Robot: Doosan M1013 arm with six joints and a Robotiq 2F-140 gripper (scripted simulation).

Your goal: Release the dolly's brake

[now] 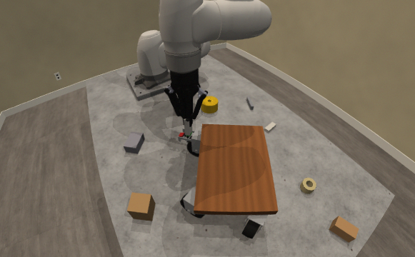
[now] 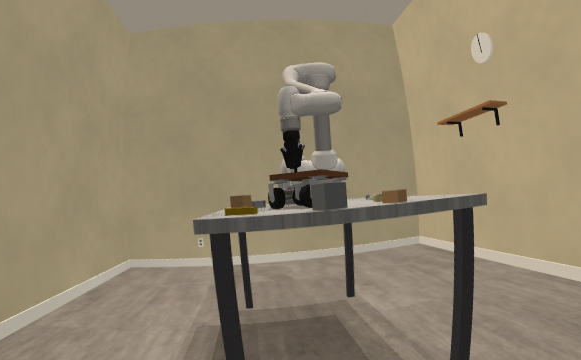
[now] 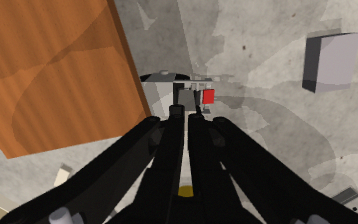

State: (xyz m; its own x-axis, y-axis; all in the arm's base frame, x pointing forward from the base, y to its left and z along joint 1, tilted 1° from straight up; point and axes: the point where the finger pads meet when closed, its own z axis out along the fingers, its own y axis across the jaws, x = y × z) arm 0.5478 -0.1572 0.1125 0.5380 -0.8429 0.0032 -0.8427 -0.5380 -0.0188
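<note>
Right now my hand is 10 mm past the brake pedal, 10 mm to the left of it and 50 mm above it. Also, from my hand: grey block 160 mm behind, 150 mm to the right, 110 mm below; then white block 120 mm ahead, 330 mm to the left, 130 mm below; then yellow cylinder 150 mm behind, 220 mm to the left, 110 mm below.
</note>
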